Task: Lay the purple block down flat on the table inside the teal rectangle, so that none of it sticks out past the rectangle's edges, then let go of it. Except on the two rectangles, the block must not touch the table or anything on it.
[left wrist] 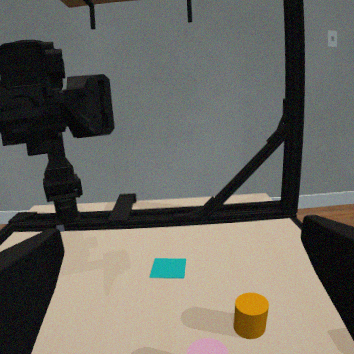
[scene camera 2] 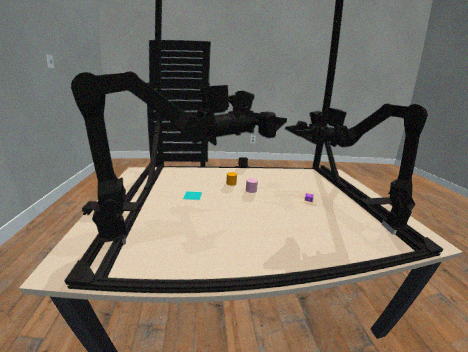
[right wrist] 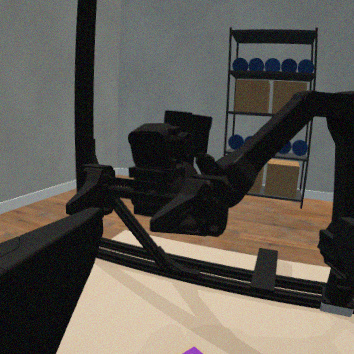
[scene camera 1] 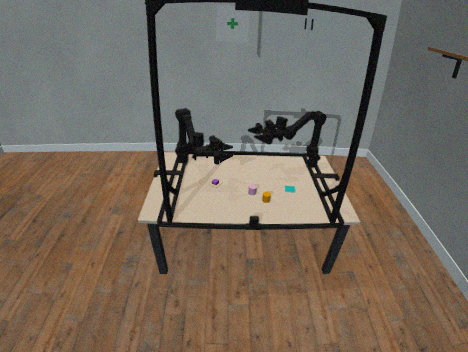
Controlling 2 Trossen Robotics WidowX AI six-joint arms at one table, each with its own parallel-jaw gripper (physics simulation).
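Frame: origin at the left arm's base, x ahead, y left, z up, level; centimetres.
Seen in the pictures: left gripper, between the fingertips: (left wrist: 183, 235) (scene camera 2: 289, 129) (right wrist: 105, 216) (scene camera 1: 233, 151); right gripper, between the fingertips: (scene camera 2: 276, 117) (right wrist: 222, 225) (scene camera 1: 250, 133); left arm's base, origin of its link: (scene camera 2: 395, 224) (right wrist: 336, 296) (scene camera 1: 182, 160); right arm's base, origin of its link: (left wrist: 67, 218) (scene camera 2: 112, 233) (scene camera 1: 312, 165).
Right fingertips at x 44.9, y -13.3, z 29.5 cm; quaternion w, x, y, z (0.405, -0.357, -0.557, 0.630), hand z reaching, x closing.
Pixels of each thing's top centre, then the offset from my right fingertips to it. "spot": a spot on its surface instead.
- small purple block, centre of its top: (scene camera 2: 309, 195) (scene camera 1: 215, 180) dx -19.3, dy -7.6, dz -29.5 cm
- pale yellow rectangle, a spot on its surface: (scene camera 2: 311, 202) spot: dx -19.5, dy -4.9, dz -31.1 cm
- block's tip, a spot on its surface: (right wrist: 194, 351) spot: dx -20.4, dy -7.9, dz -29.5 cm
- flat teal rectangle, a spot on its surface: (left wrist: 168, 268) (scene camera 2: 194, 195) (scene camera 1: 289, 188) spot: dx +26.0, dy -8.2, dz -31.3 cm
- pink cylinder, centre of its top: (scene camera 2: 252, 180) (scene camera 1: 252, 186) dx +3.3, dy -14.6, dz -26.9 cm
- orange cylinder, centre of its top: (left wrist: 251, 302) (scene camera 2: 231, 174) (scene camera 1: 266, 194) dx +11.4, dy -20.8, dz -26.9 cm
The small purple block (scene camera 1: 215, 182) (scene camera 2: 309, 197) sits on a pale yellow rectangle (scene camera 1: 219, 185) (scene camera 2: 311, 202); the block's tip (right wrist: 194, 351) shows at the bottom of the right wrist view. The flat teal rectangle (scene camera 1: 290, 189) (scene camera 2: 192, 195) (left wrist: 168, 268) lies across the table, nothing on it. My left gripper (scene camera 1: 231, 151) (scene camera 2: 292, 128) is open and empty, high above the table. My right gripper (scene camera 1: 254, 134) (scene camera 2: 281, 123) is open and empty, also high; one of its fingers shows in the right wrist view.
A pink cylinder (scene camera 1: 252, 190) (scene camera 2: 251, 185) (left wrist: 207, 346) and an orange cylinder (scene camera 1: 266, 197) (scene camera 2: 231, 179) (left wrist: 251, 316) stand between the block and the teal rectangle. Black frame rails (scene camera 1: 208, 226) (scene camera 2: 250, 283) edge the table. The two grippers look close together in scene camera 2.
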